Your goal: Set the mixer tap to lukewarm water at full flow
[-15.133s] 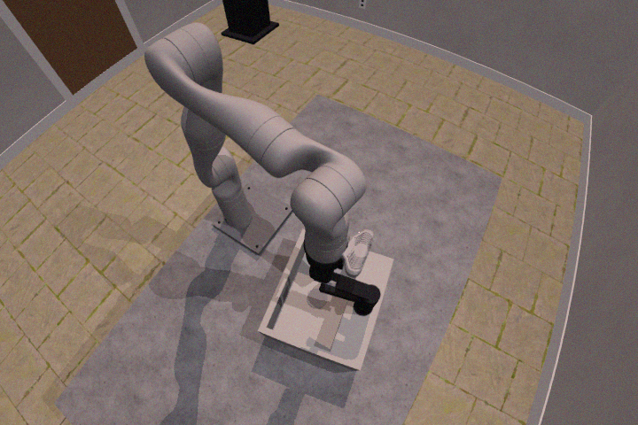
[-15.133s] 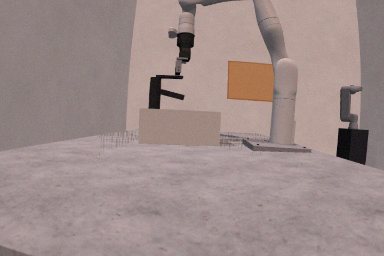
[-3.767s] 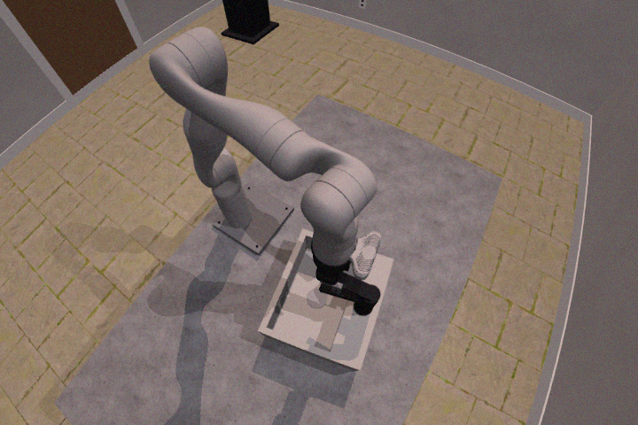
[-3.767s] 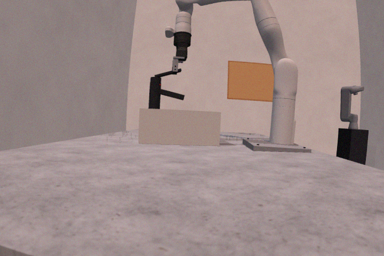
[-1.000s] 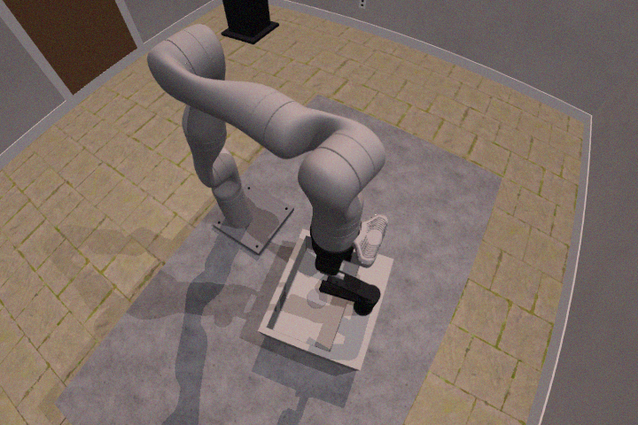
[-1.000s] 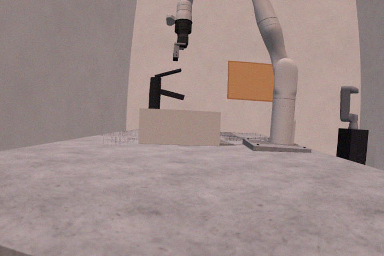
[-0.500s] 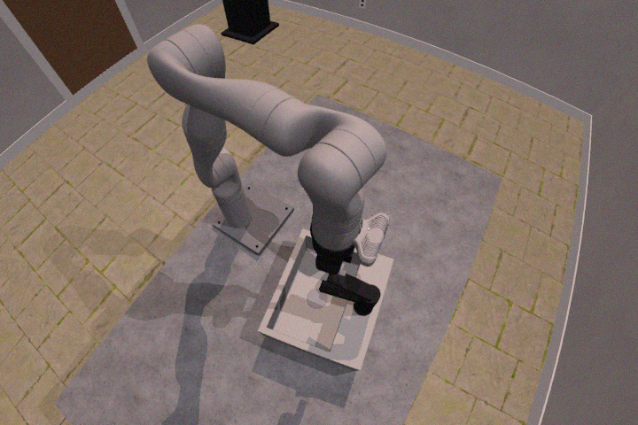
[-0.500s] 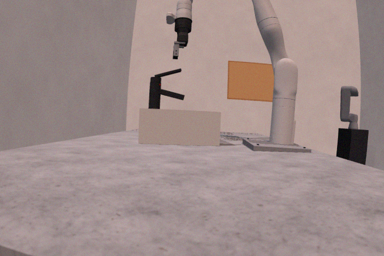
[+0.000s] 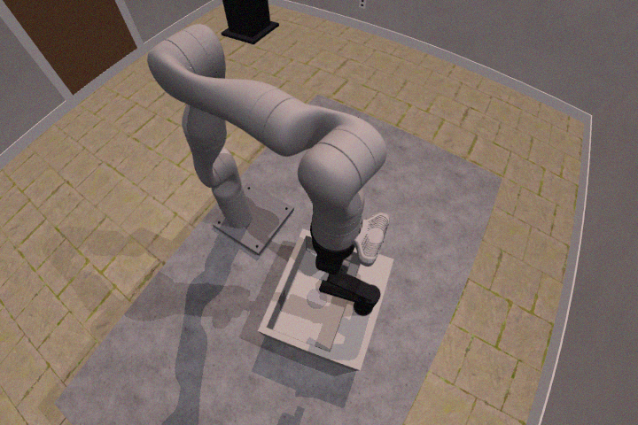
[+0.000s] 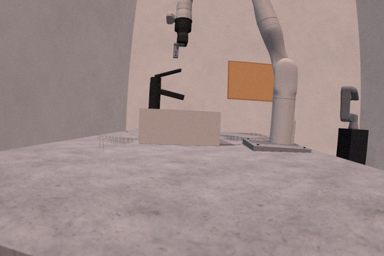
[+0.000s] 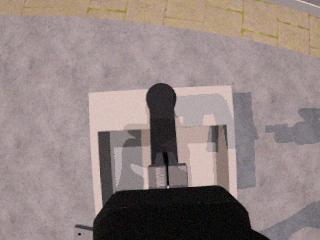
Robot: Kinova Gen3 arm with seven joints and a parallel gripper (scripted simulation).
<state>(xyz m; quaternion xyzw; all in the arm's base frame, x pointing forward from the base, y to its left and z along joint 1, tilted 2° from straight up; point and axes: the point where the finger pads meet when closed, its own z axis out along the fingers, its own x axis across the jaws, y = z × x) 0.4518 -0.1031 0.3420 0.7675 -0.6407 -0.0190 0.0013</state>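
The lever lies 3 cm ahead of my hand, 1 cm to the left of it and 9 cm below it. The rest, counted from my hand: black mixer tap (5 cm ahead, 1 cm to the left, 14 cm below); then sink basin (4 cm behind, 1 cm to the right, 34 cm below).
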